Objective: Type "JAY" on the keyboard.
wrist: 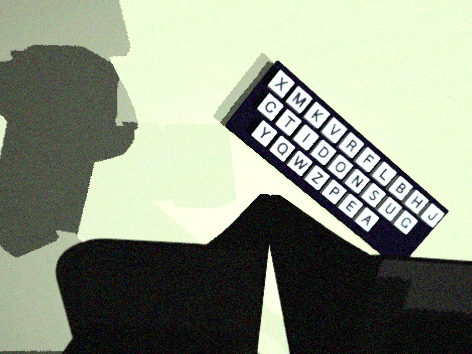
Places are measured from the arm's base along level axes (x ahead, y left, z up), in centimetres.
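Pixels of known places: gripper, fingertip midpoint: (pixel 268 204).
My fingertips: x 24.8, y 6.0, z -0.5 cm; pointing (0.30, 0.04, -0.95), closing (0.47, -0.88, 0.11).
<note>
For each thing: its middle in the pictures, then the offset to it from my fingertips. "spot": a spot on its surface instead. Level surfaces: height alone.
- dark keyboard, surface spot: (pixel 392 245) spot: dx +1.4, dy -14.8, dz -11.4 cm
- J key, body centre: (pixel 430 214) dx +5.4, dy -15.9, dz -11.1 cm
- Y key, body centre: (pixel 263 133) dx +3.8, dy +0.3, dz -11.1 cm
- pale table top, its level: dz -12.7 cm
The dark keyboard (pixel 392 245) lies slanted across the right half of the wrist view, from upper left to lower right, with white lettered keys in three rows. The J key (pixel 433 215) is at the right end of the top row. The A key (pixel 367 220) is at the right end of the bottom row. The Y key (pixel 264 133) is at the left end of the bottom row. My black gripper (pixel 268 204) is shut, with its fingertips together and nothing between them. In the view the tips show below the Y and Q keys, apart from the keyboard, and the right finger hides part of its lower edge.
The pale table top (pixel 350 40) surrounds the keyboard. A large dark shadow of the arm (pixel 50 125) falls on it at the left, with lighter grey shadows around it. A narrow shadow runs along the keyboard's left end.
</note>
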